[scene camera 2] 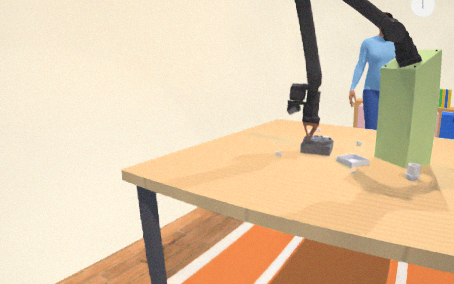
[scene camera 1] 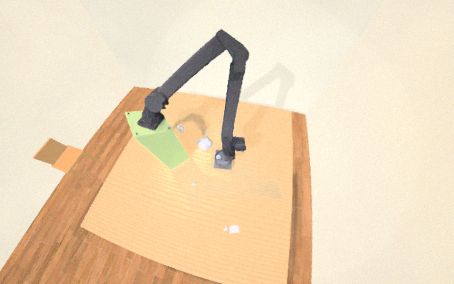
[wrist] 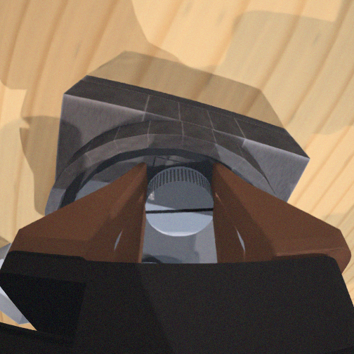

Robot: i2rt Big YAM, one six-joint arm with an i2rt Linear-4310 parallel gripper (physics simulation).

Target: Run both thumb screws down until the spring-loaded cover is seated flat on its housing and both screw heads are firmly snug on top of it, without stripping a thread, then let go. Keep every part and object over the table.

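Places are measured from the arm's base along level axes (x ahead, y left, z up), in millimetres.
Where they show: gripper, fingertip midpoint: (scene camera 2: 308, 138) (scene camera 1: 229, 158); arm's base, origin of the base link: (scene camera 2: 408, 60) (scene camera 1: 151, 120).
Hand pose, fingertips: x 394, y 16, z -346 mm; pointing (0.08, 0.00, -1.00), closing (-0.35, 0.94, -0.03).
Things, the pixels of their centre, and the offset from my fingertips. "spot": a spot on its surface instead.
- dark grey housing, body centre: (scene camera 2: 317, 144) (scene camera 1: 223, 159) dx -41, dy -6, dz -23 mm
- thumb screw, body centre: (scene camera 1: 218, 157) dx -73, dy -8, dz -4 mm
- shallow grey tray, body centre: (scene camera 2: 352, 160) (scene camera 1: 204, 143) dx -209, dy +101, dz -41 mm
- small cup, body centre: (scene camera 2: 413, 172) (scene camera 1: 180, 128) dx -430, dy +200, dz -27 mm
- white square, surface spot: (scene camera 1: 234, 229) spot: dx +99, dy -423, dz -48 mm
The dark grey housing (scene camera 1: 229, 165) (scene camera 2: 316, 147) (wrist: 95, 115) stands on the table with a round raised wall. The lighter grey cover (wrist: 185, 249) lies inside that wall; whether it is seated flat cannot be told. A thumb screw (wrist: 179, 215) with a knurled, slotted round head stands above the cover. My gripper (scene camera 2: 309, 138) (wrist: 179, 174) points down over the housing and is shut on this screw's head, one brown finger against each side. The other thumb screw (scene camera 1: 218, 157) shows as a pale dot on the housing in scene camera 1; the gripper mostly hides it in the wrist view.
A shallow grey tray (scene camera 1: 204, 143) (scene camera 2: 353, 160) (wrist: 11, 300) lies beside the housing. A small cup (scene camera 1: 180, 128) (scene camera 2: 413, 171) stands near the green pedestal (scene camera 1: 167, 147) (scene camera 2: 395, 115). A white square (scene camera 1: 234, 229) and several small pale pieces lie elsewhere on the table.
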